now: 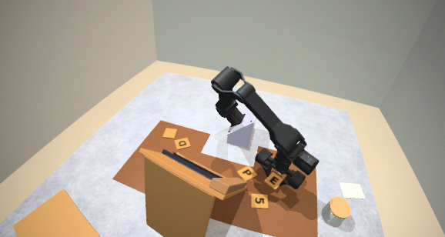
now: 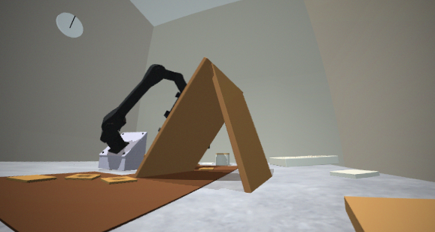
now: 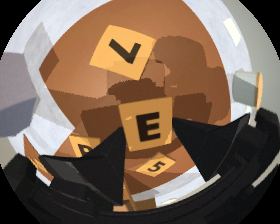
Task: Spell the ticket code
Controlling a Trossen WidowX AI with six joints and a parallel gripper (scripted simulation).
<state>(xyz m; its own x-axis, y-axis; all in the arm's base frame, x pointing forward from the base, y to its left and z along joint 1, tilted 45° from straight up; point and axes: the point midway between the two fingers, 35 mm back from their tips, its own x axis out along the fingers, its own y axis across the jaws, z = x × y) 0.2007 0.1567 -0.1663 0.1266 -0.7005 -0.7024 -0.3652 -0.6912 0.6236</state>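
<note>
My gripper tip is now 11 cm short of the white ticket, 27 cm to the left of it and 8 cm below it. Also, from my gripper tip: lidded jar 6 cm ahead, 24 cm to the left, 2 cm above; then letter tile right at my gripper tip; then brown mat 21 cm to the right, 2 cm below.
</note>
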